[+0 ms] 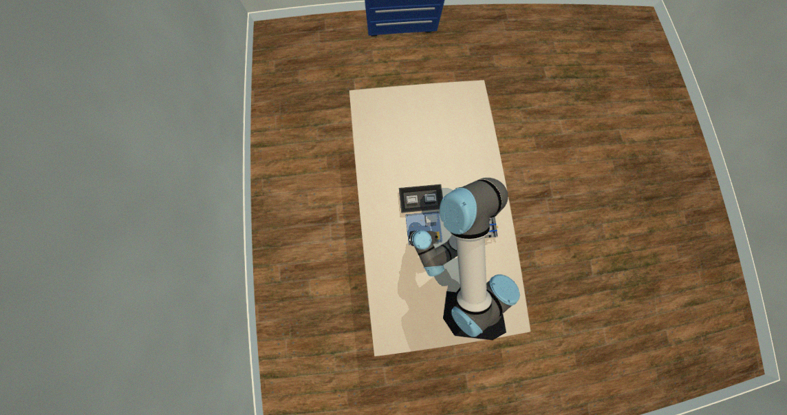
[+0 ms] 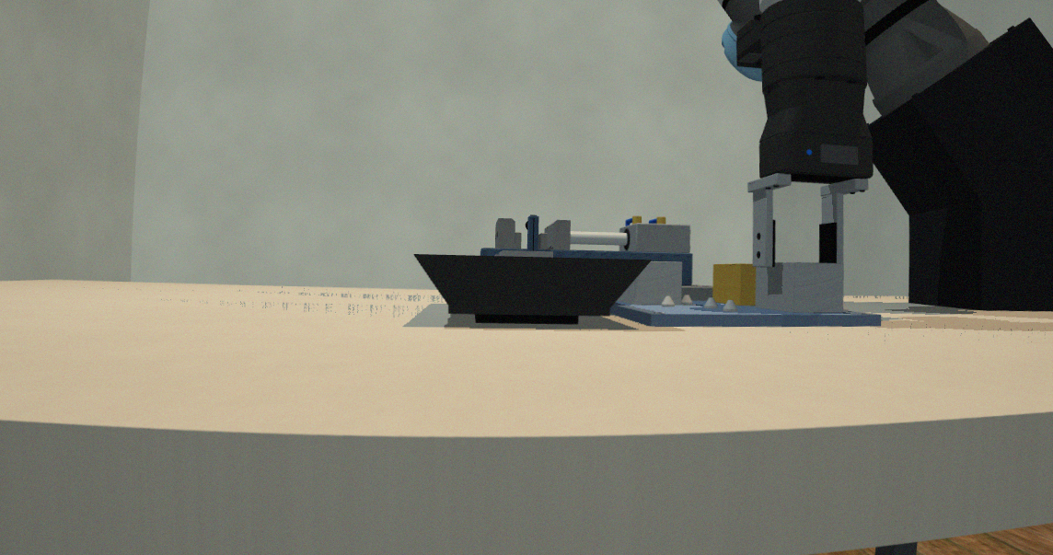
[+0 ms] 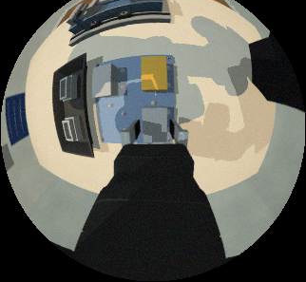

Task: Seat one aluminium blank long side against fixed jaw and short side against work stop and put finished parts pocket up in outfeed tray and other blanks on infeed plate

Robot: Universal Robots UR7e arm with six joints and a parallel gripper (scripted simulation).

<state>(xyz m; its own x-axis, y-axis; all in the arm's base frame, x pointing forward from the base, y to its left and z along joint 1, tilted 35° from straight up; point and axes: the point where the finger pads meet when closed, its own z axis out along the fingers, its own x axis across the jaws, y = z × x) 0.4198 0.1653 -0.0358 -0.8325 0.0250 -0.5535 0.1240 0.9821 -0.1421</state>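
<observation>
My gripper is now 9 cm to the left of the brass blank, 3 cm above it and 1 cm past it. Also, from my hand: hose end block: 34 cm to the right, 4 cm behind, 2 cm above; vise: 36 cm to the right, 5 cm ahead, 2 cm below.
</observation>
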